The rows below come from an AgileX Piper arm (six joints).
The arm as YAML. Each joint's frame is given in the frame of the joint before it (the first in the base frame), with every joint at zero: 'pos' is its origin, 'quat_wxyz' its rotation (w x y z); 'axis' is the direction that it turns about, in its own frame. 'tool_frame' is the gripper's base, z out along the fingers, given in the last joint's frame.
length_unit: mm
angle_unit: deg
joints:
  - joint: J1
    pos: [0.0, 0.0, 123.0]
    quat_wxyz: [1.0, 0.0, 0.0, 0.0]
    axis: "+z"
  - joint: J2
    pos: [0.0, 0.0, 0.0]
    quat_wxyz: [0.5, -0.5, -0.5, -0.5]
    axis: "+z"
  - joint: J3
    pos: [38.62, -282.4, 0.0]
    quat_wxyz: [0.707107, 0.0, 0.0, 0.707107]
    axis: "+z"
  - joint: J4
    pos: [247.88, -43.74, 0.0]
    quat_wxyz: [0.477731, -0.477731, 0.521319, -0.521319]
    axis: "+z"
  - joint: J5
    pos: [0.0, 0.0, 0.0]
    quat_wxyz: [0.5, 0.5, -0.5, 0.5]
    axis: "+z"
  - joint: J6
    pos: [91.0, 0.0, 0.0]
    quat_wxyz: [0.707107, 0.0, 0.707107, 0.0]
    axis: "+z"
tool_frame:
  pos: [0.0, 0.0, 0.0]
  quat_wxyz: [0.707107, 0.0, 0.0, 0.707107]
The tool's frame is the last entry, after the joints.
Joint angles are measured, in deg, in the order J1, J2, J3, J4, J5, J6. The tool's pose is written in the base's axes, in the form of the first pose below.
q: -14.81, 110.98, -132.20, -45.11, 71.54, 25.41
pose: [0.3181 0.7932 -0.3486 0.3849 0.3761 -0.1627 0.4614]
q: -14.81, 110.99, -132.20, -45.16, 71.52, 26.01
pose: [0.3221 0.7914 -0.3470 0.3867 0.3761 -0.1627 0.4614]
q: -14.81, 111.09, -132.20, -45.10, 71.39, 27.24
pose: [0.3298 0.7883 -0.3424 0.3907 0.3769 -0.1628 0.4608]
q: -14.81, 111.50, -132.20, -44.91, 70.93, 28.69
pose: [0.3372 0.7855 -0.3360 0.3954 0.3799 -0.1633 0.4581]
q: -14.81, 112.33, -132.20, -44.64, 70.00, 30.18
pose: [0.3420 0.7838 -0.3288 0.4006 0.3860 -0.1642 0.4528]
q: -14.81, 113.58, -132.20, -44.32, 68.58, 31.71
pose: [0.3445 0.7831 -0.3209 0.4063 0.3948 -0.1656 0.4447]
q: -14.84, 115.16, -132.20, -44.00, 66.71, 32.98
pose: [0.3430 0.7838 -0.3136 0.4118 0.4057 -0.1676 0.4344]
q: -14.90, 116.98, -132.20, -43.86, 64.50, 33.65
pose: [0.3357 0.7863 -0.3094 0.4163 0.4178 -0.1701 0.4224]
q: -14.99, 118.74, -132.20, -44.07, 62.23, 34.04
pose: [0.3260 0.7883 -0.3086 0.4207 0.4290 -0.1728 0.4108]
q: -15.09, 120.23, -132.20, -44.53, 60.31, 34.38
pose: [0.3174 0.7894 -0.3098 0.4244 0.4379 -0.1755 0.4010]
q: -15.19, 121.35, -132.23, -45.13, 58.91, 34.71
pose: [0.3112 0.7893 -0.3125 0.4271 0.4442 -0.1778 0.3938]
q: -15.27, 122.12, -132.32, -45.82, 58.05, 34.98
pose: [0.3071 0.7884 -0.3164 0.4289 0.4481 -0.1797 0.3893]
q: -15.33, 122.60, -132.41, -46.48, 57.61, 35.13
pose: [0.3044 0.7874 -0.3209 0.4294 0.4503 -0.1812 0.3867]
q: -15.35, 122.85, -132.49, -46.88, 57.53, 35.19
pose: [0.3033 0.7869 -0.3239 0.4288 0.4511 -0.1820 0.3855]
